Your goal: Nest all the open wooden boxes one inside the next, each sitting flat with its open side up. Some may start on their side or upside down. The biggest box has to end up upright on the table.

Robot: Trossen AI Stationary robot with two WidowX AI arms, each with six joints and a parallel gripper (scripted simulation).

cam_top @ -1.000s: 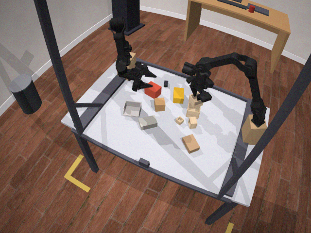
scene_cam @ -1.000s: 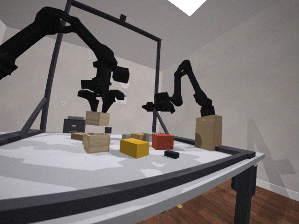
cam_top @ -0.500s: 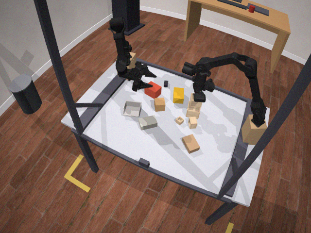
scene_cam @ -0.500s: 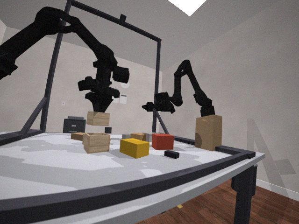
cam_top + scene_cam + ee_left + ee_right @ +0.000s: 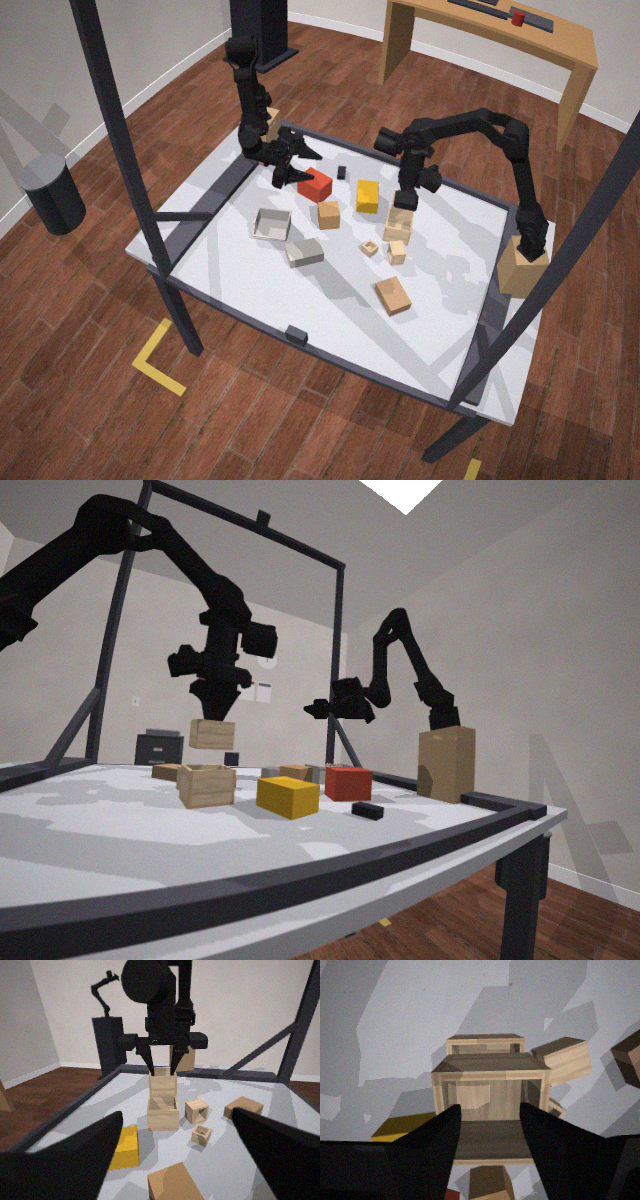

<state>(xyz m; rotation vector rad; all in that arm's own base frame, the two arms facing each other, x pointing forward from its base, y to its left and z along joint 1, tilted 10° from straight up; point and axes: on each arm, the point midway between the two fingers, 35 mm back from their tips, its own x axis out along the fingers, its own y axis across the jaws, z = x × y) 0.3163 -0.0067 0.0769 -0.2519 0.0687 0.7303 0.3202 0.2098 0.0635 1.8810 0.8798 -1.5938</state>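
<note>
My left gripper is now 2 cm short of the tan cube, 7 cm to the left of it and 18 cm above it. Round my left hand: red block (10 cm ahead, 3 cm to the left, 18 cm below); grey block (12 cm behind, 8 cm to the right, 19 cm below); white tray (10 cm behind, 4 cm to the left, 18 cm below).
</note>
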